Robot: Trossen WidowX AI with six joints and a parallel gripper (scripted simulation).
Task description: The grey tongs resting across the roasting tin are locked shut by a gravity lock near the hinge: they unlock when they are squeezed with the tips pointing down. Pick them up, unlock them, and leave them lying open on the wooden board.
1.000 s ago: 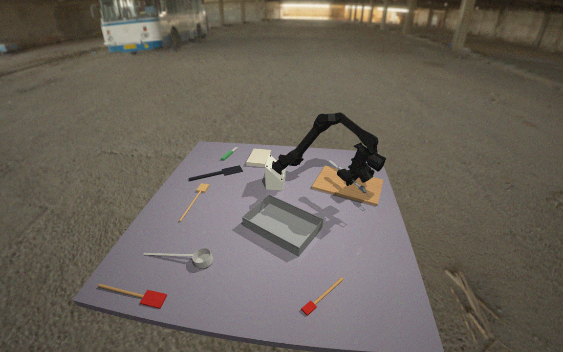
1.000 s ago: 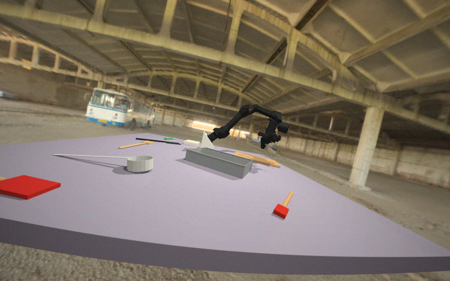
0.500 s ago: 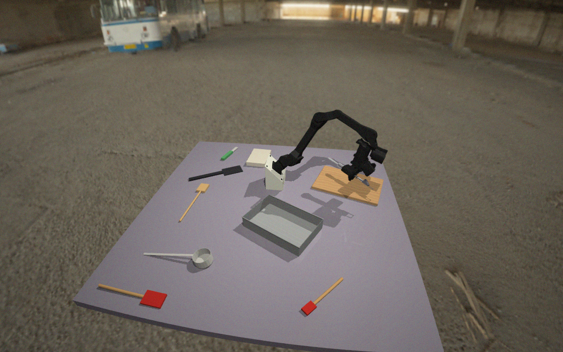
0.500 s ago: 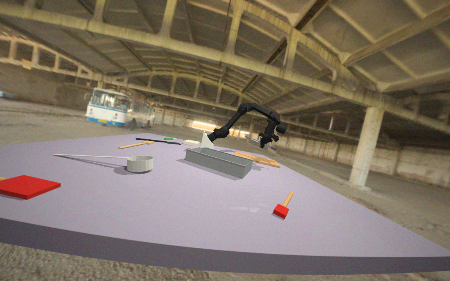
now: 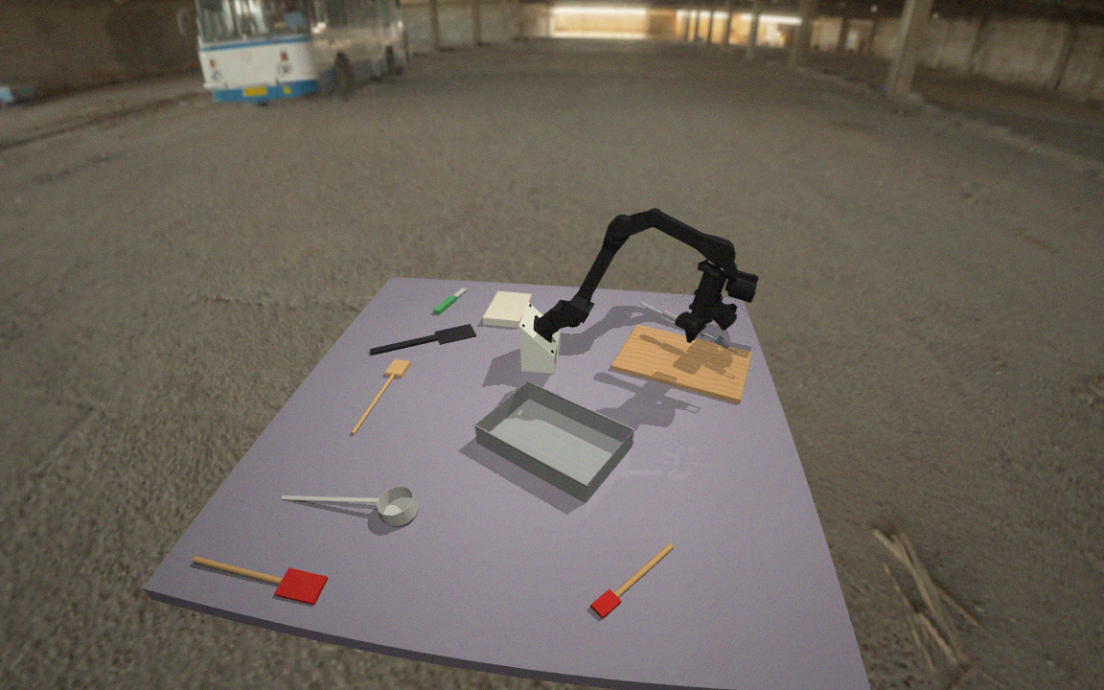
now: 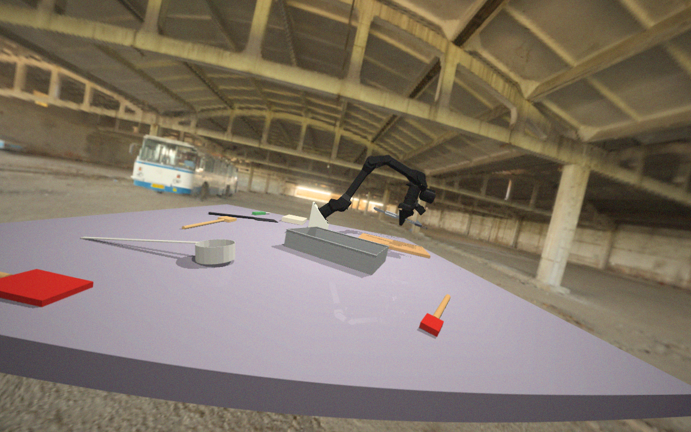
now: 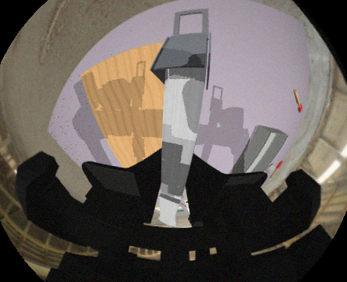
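Now: the wooden board 110 mm below my gripper tip, 70 mm behind it and 10 mm to the left of it. The rest, counted from my gripper tip: cream block: 520 mm to the right, 340 mm behind, 110 mm below; grey roasting tin: 350 mm to the right, 270 mm ahead, 90 mm below; black spatula: 740 mm to the right, 160 mm behind, 120 mm below.
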